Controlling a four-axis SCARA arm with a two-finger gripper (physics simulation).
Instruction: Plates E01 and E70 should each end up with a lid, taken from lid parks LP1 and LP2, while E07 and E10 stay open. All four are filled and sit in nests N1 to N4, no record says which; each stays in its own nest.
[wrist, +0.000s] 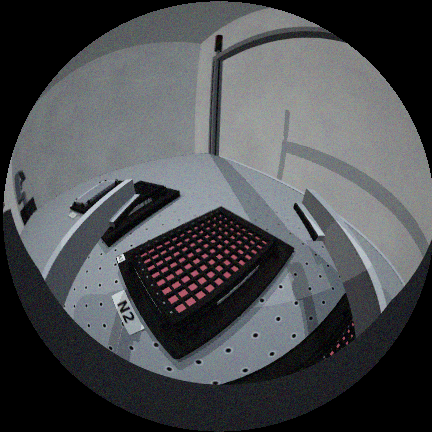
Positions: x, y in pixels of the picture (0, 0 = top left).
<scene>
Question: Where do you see a black nest N1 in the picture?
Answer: At 110, 235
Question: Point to a black nest N3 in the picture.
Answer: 281, 366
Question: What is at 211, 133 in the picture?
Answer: A dark upright post.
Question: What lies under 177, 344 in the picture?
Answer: A black nest N2.
</scene>
